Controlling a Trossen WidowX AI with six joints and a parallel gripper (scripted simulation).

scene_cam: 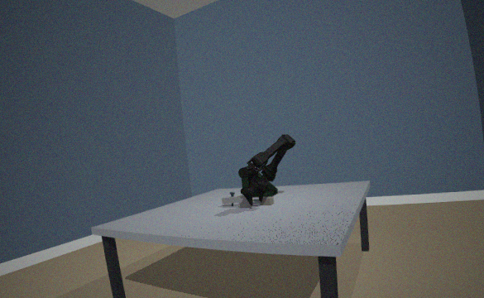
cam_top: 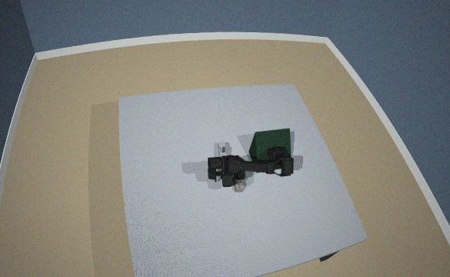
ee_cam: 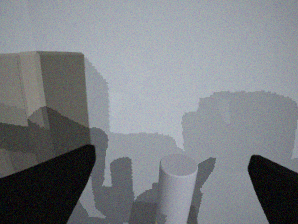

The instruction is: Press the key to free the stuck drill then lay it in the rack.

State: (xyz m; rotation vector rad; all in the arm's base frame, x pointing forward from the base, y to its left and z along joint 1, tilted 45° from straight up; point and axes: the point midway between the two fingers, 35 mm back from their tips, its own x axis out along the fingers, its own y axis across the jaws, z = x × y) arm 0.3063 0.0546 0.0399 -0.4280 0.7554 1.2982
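Right now the drill is 4 cm to the right of my gripper tip, 3 cm above it and 1 cm behind it. Round my gripper tip: rack 7 cm behind, 4 cm to the left; block 14 cm to the right, 4 cm behind, 1 cm above; dark blue key 16 cm to the right, 5 cm behind, 3 cm above.
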